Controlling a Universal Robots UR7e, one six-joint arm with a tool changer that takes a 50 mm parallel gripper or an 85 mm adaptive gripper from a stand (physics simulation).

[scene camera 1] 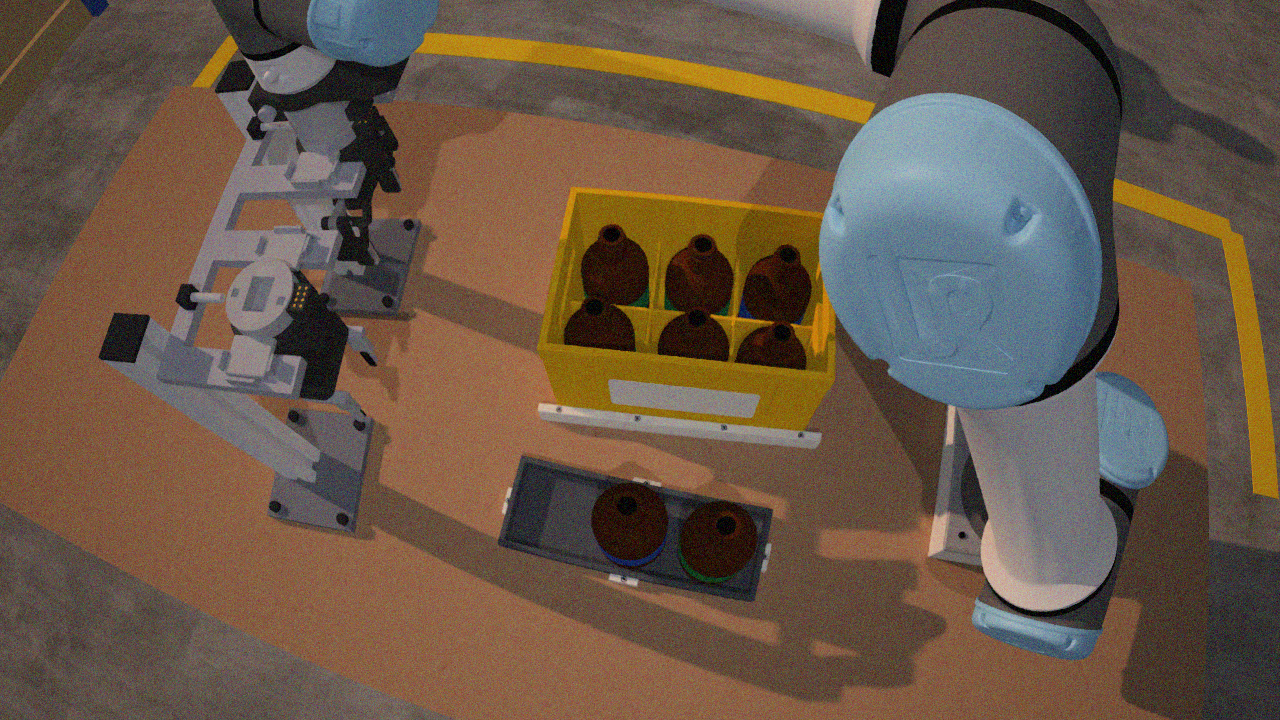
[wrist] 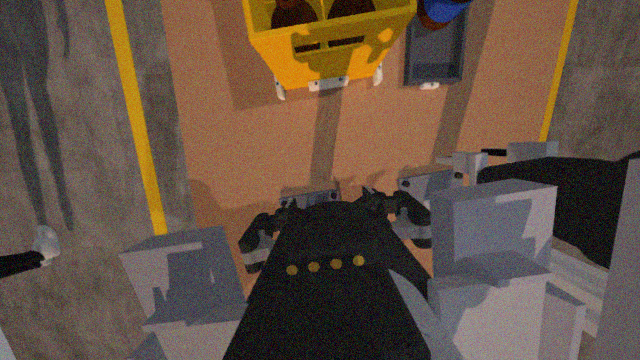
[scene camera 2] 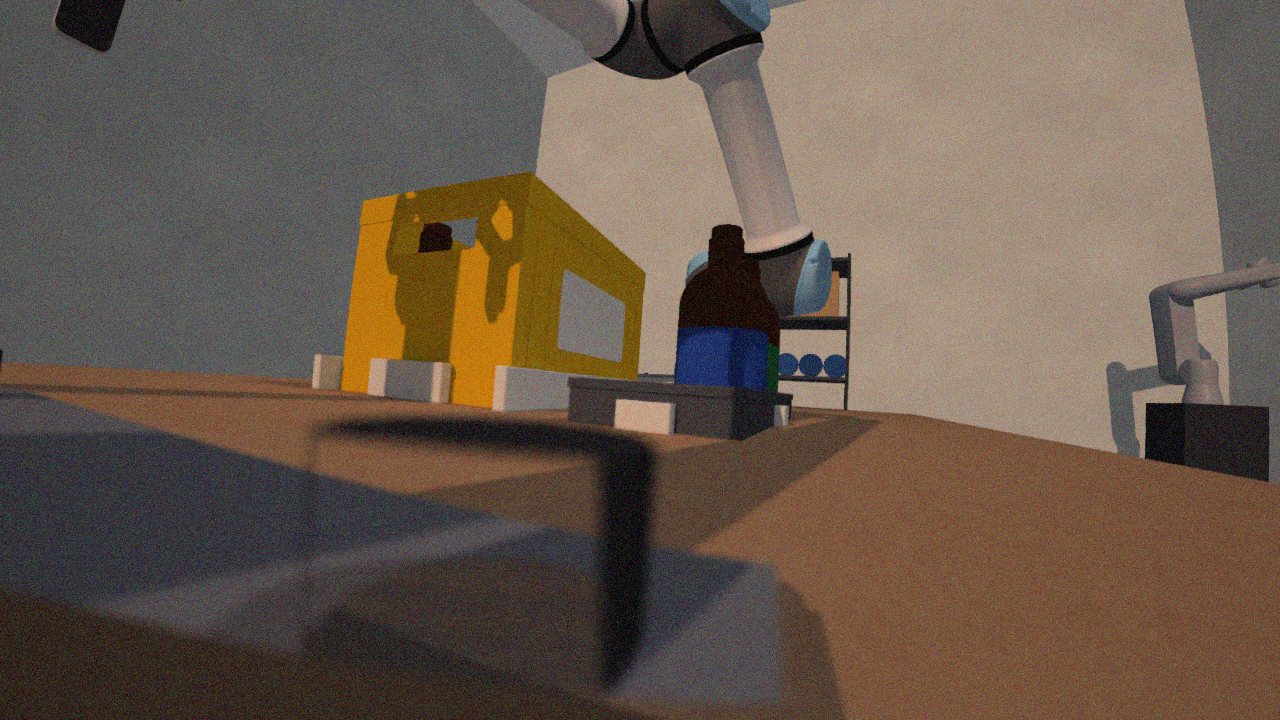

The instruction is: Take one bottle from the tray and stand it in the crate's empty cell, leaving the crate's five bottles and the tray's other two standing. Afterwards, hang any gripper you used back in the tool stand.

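A blue-labelled bottle [scene camera 1: 630,521] is 65 cm from the lens. A green-labelled bottle [scene camera 1: 718,539] is 65 cm from the lens. A black gripper [scene camera 1: 273,309] is 56 cm from the lens. The marked spots on the black gripper and the blue-labelled bottle are 35 cm apart.
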